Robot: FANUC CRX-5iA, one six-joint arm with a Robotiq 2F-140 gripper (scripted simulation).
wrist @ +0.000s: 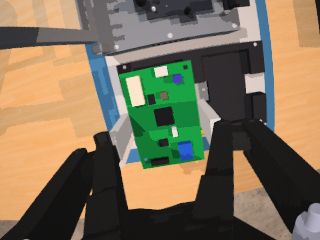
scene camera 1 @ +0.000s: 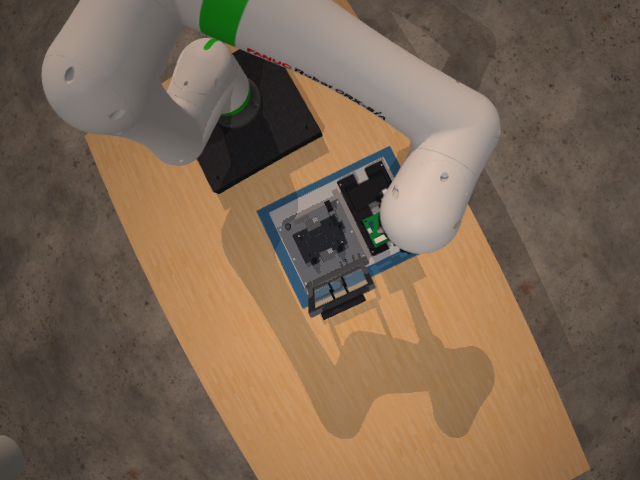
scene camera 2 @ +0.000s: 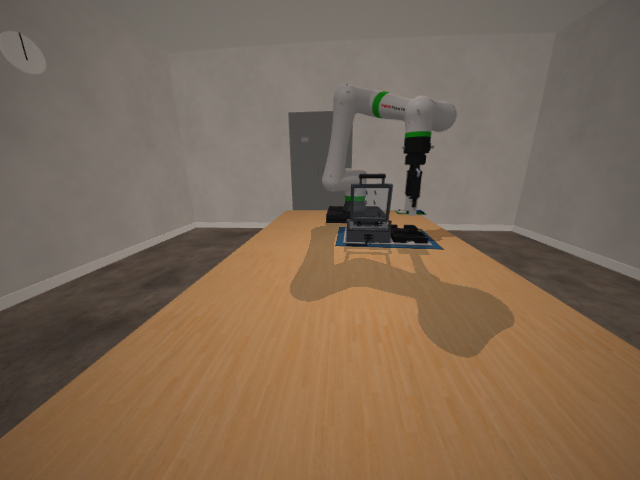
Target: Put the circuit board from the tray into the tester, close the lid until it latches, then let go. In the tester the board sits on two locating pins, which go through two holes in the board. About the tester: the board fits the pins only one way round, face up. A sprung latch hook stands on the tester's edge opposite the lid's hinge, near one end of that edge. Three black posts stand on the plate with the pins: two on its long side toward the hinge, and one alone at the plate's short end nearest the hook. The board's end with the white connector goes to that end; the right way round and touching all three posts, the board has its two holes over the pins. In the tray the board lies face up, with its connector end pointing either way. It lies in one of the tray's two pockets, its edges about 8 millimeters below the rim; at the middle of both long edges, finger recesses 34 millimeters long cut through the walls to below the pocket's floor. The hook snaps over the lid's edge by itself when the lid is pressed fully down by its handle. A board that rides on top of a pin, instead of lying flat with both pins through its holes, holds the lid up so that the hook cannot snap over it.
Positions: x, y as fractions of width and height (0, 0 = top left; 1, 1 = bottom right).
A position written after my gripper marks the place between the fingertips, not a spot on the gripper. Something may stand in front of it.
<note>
In view: my gripper (scene camera 2: 0.64, 0.44), a green circuit board (wrist: 0.50, 0.42) and a clear lid (scene camera 1: 0.54, 0.60).
My gripper shows as well in the wrist view (wrist: 0.51, 0.49). The clear lid shows as well in scene camera 2 (scene camera 2: 0.58, 0.42).
</note>
